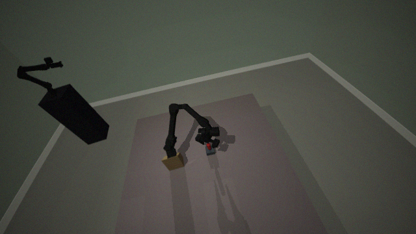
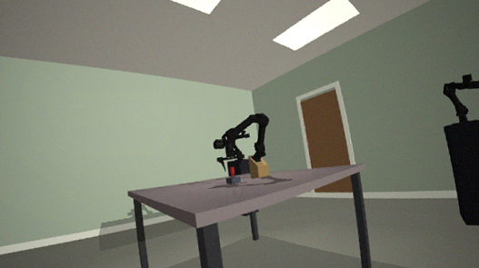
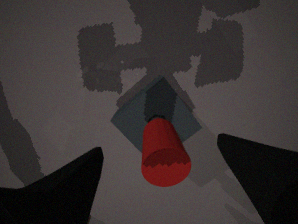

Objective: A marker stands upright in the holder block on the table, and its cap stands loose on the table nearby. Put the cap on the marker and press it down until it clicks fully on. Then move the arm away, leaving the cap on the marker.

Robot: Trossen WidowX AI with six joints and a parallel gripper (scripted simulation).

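Right now my gripper tip is right at the red cap. The rest, counted from my gripper tip: holder block (60 mm below).
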